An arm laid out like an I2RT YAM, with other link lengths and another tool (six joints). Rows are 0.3 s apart.
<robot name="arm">
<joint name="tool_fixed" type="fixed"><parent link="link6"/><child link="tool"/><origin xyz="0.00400 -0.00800 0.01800" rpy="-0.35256 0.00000 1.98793"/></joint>
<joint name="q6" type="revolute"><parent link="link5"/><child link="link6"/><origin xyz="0.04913 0.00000 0.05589" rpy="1.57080 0.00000 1.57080"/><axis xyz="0 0 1"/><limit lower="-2.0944" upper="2.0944"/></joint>
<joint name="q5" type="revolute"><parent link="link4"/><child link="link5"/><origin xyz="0.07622 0.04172 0.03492" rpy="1.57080 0.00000 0.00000"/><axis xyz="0 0 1"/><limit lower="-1.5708" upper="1.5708"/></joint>
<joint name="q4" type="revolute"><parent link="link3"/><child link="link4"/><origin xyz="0.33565 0.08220 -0.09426" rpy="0.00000 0.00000 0.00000"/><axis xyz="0 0 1"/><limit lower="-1.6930" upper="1.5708"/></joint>
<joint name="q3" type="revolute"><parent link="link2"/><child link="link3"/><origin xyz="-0.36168 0.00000 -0.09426" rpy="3.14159 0.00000 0.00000"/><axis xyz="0 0 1"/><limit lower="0.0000" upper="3.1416"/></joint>
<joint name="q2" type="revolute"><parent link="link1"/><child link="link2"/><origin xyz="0.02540 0.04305 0.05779" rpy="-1.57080 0.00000 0.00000"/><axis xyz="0 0 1"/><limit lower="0.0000" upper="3.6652"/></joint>
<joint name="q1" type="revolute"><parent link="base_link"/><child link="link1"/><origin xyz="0.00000 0.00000 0.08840" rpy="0.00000 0.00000 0.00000"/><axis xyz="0 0 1"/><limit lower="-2.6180" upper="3.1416"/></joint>
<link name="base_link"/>
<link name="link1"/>
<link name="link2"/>
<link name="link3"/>
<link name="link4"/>
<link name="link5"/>
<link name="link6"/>
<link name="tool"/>
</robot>
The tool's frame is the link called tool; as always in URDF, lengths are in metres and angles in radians.
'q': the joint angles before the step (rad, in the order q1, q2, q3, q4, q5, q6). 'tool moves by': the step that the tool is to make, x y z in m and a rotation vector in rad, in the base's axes. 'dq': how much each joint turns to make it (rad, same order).
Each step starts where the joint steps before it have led.
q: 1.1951 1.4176 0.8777 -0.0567 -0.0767 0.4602
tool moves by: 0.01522 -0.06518 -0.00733 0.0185 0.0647 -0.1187
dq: -0.1106 -0.1566 -0.1367 -0.0246 -0.0307 0.0598
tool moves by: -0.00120 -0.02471 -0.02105 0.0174 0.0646 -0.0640
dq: -0.0322 -0.0506 -0.0921 0.0337 -0.0108 0.0720
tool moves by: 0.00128 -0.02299 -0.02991 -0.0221 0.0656 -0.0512
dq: -0.0429 -0.0201 -0.0874 0.0199 -0.0198 0.0415
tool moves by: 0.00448 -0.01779 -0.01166 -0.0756 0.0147 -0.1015
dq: -0.0261 -0.0137 -0.0215 -0.0611 0.0764 0.0260
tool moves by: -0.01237 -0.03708 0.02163 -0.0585 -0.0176 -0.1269
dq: -0.0077 -0.1530 0.0000 -0.1917 0.1197 0.0461
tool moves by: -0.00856 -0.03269 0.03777 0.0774 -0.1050 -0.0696
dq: -0.0321 -0.1829 0.0045 -0.0631 0.0555 -0.0075
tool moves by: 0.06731 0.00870 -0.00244 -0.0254 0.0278 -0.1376
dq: -0.1809 0.2051 0.0826 0.0873 -0.0368 -0.0232
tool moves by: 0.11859 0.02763 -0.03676 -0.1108 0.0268 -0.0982
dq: -0.1566 0.4139 0.1857 0.1443 0.0014 -0.0904
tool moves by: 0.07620 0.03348 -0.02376 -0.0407 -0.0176 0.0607
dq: -0.0399 0.2551 0.1839 0.0691 -0.0429 -0.1011
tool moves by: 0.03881 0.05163 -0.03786 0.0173 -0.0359 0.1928
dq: 0.0259 0.1995 0.1184 0.1178 -0.1196 -0.1166
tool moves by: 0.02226 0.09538 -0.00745 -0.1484 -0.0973 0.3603
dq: 0.0967 0.1993 0.2882 -0.1375 -0.0737 -0.3113
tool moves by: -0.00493 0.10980 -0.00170 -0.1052 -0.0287 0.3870
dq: 0.1134 0.2210 0.3926 -0.2809 -0.1149 -0.2730
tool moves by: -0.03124 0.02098 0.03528 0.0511 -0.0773 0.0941
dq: 0.0524 -0.0611 -0.0211 0.0367 -0.0110 -0.0479
